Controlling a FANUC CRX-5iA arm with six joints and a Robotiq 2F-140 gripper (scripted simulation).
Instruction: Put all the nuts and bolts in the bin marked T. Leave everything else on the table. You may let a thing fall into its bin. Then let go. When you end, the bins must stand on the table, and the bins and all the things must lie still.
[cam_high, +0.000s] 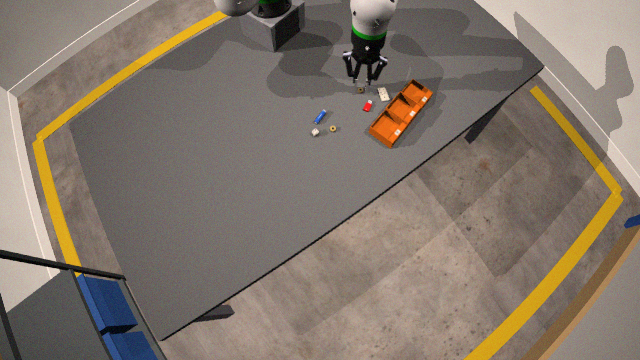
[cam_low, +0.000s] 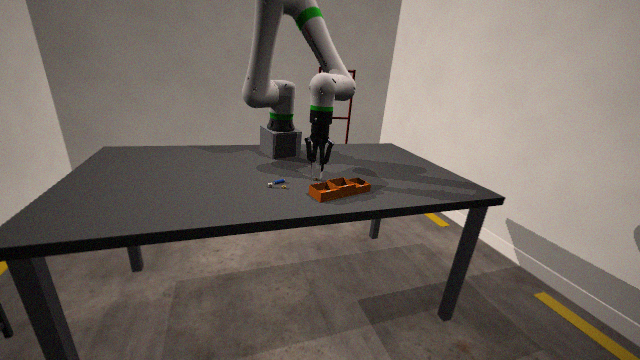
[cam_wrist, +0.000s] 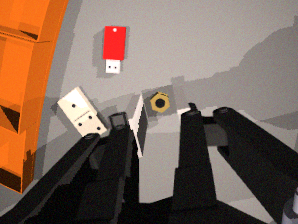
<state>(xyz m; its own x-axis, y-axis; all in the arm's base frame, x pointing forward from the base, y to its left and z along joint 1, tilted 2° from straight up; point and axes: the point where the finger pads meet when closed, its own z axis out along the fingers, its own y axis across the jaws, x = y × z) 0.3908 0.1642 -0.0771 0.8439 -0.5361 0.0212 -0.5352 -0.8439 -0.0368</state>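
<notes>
The orange three-compartment bin lies 130 mm ahead of my hand, 80 mm to the left of it and 20 mm below it. From my hand the other things lie so: red usb stick: 60 mm ahead, 40 mm below; blue cylinder: 40 mm ahead, 160 mm to the right, 40 mm below; white domino: 40 mm ahead, 60 mm to the left, 40 mm below.
</notes>
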